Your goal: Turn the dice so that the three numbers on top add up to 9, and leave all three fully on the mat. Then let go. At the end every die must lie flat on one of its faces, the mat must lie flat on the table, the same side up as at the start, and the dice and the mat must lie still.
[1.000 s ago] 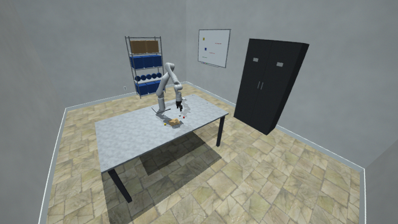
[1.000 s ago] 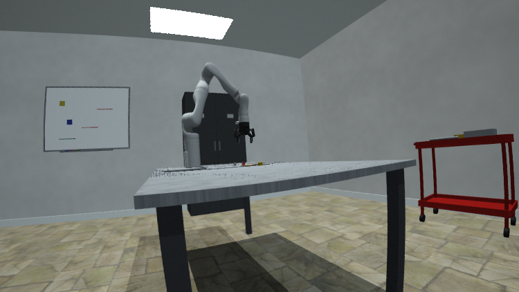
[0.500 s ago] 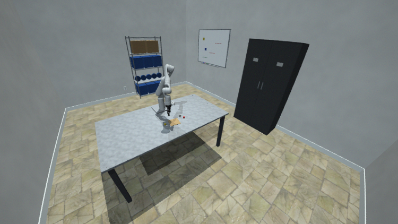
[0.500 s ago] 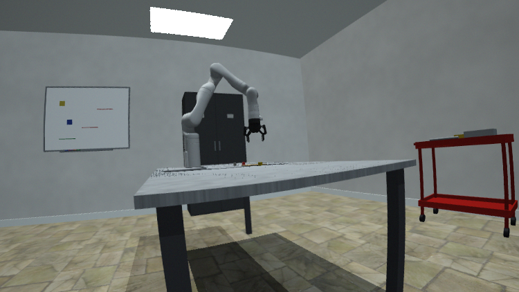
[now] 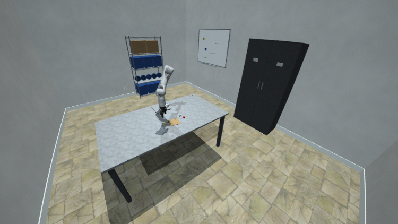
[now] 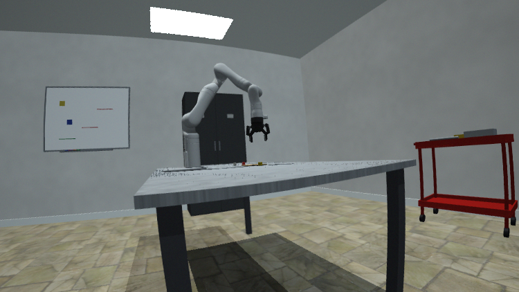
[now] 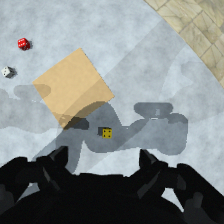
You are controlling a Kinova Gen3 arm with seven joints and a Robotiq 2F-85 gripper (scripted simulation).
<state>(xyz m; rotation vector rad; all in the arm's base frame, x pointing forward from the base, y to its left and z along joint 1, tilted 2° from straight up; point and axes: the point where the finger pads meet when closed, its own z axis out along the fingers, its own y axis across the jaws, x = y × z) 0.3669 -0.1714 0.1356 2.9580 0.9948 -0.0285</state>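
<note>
The yellow die lies 140 mm below my hand. The rest, counted from my hand: red die 30 mm ahead, 290 mm to the left, 140 mm below; then tan mat 30 mm ahead, 120 mm to the left, 150 mm below; then white die 40 mm behind, 270 mm to the left, 140 mm below.
</note>
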